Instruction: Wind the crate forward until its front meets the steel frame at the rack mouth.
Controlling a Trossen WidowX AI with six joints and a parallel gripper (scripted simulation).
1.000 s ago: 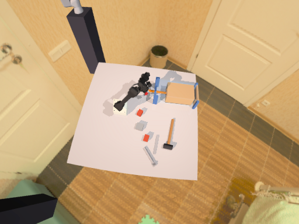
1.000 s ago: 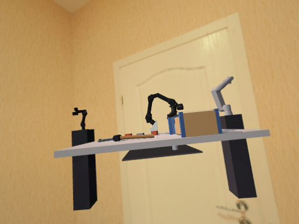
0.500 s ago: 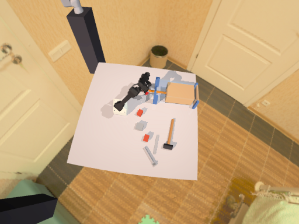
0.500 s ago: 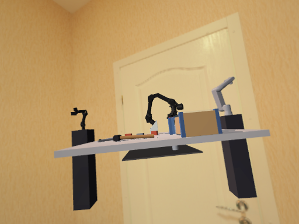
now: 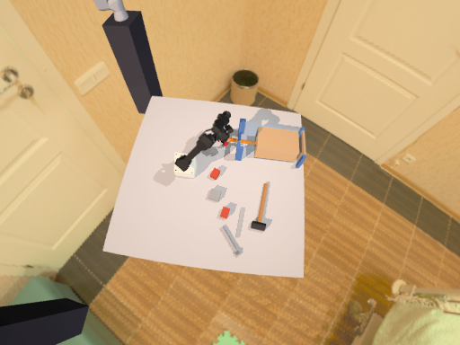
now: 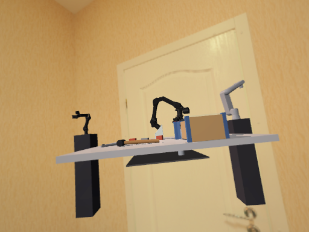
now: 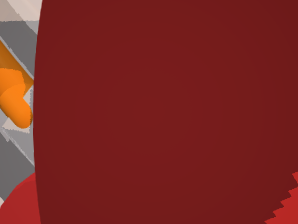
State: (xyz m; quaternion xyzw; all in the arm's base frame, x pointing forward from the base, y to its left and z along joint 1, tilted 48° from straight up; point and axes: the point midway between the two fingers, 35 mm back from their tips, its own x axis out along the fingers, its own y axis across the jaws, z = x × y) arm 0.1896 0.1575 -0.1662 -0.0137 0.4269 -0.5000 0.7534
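My gripper tip is 20 mm below the winch handle, 10 mm to the left of it and 10 mm short of it. The rest, counted from my gripper tip: red knob (50 mm above, 40 mm to the right, 30 mm ahead); then blue frame (130 mm ahead, 50 mm to the left, 20 mm above); then white winch (60 mm below, 50 mm behind, 30 mm to the left).
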